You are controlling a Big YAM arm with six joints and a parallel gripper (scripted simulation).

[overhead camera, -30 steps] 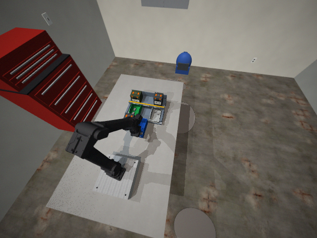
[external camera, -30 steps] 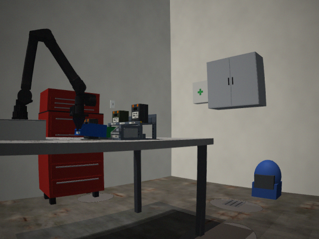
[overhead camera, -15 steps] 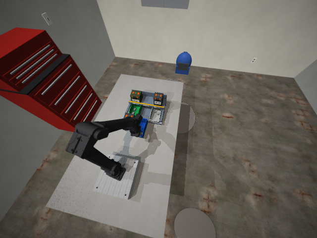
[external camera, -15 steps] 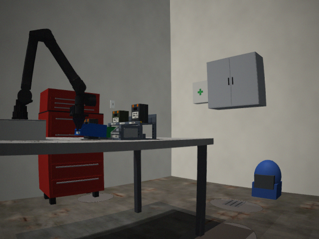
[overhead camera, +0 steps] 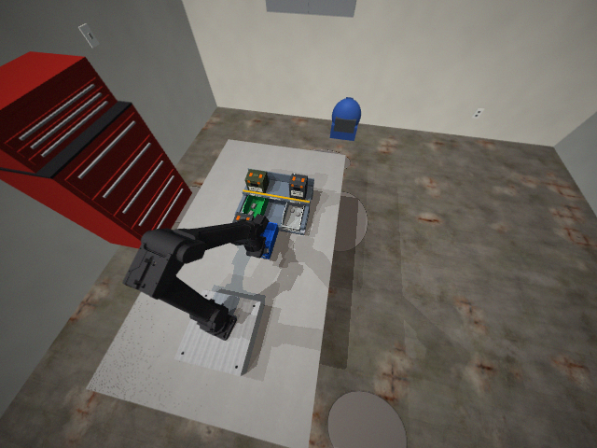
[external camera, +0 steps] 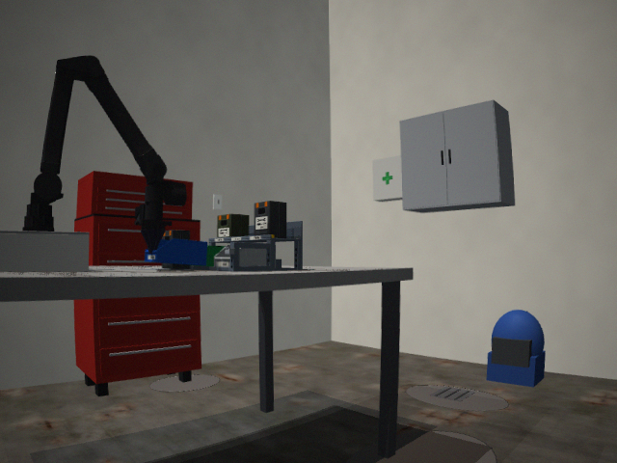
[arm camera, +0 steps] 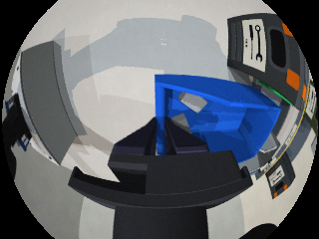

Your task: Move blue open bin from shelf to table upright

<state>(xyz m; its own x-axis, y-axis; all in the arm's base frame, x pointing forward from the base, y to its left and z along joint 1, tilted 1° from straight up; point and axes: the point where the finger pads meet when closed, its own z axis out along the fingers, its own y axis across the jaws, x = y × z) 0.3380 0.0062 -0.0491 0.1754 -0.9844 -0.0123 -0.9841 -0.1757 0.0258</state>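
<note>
The blue open bin is 80 mm ahead of my hand and 10 mm to the left of it. From my hand the other things lie so: green bin (250 mm ahead, 160 mm to the left, 10 mm below); then yellow bar (320 mm ahead, 60 mm to the left, 50 mm above); then grey bin (280 mm ahead, 60 mm to the right, 10 mm below).
</note>
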